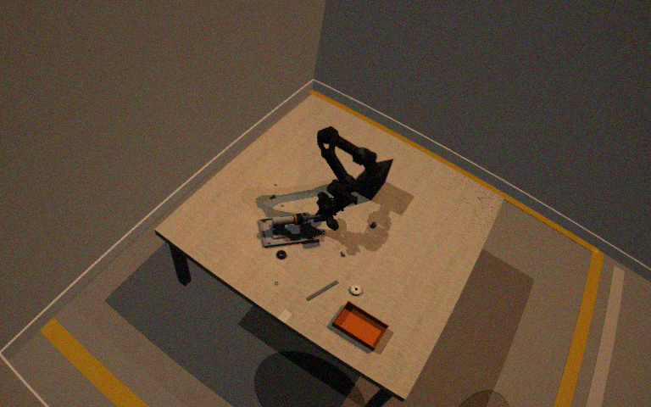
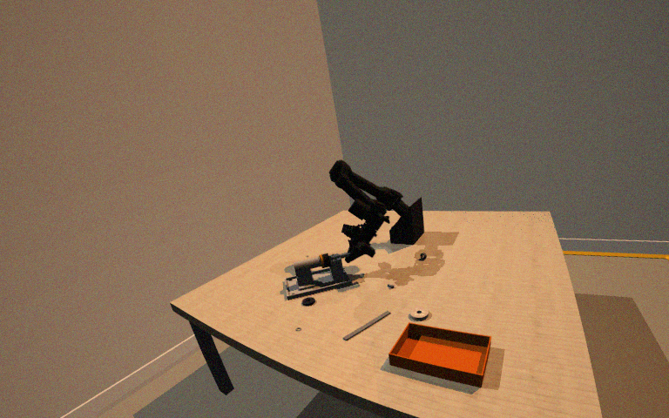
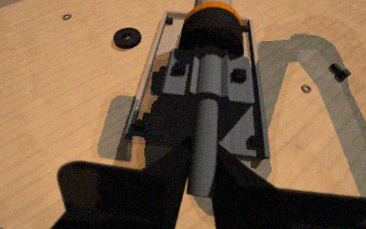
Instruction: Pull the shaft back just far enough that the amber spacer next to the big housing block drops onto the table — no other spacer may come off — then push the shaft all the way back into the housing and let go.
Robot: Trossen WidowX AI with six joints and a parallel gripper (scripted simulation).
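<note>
My gripper tip is now 3 cm short of the grey shaft, 3 cm to the left of it and 2 cm below it. From my gripper tip the other things lie so: dark spacer (5 cm ahead, 4 cm to the right, 2 cm above); then grey bar (25 cm ahead, 22 cm to the left, 5 cm below); then amber spacer (6 cm ahead, 6 cm to the right, 2 cm above).
</note>
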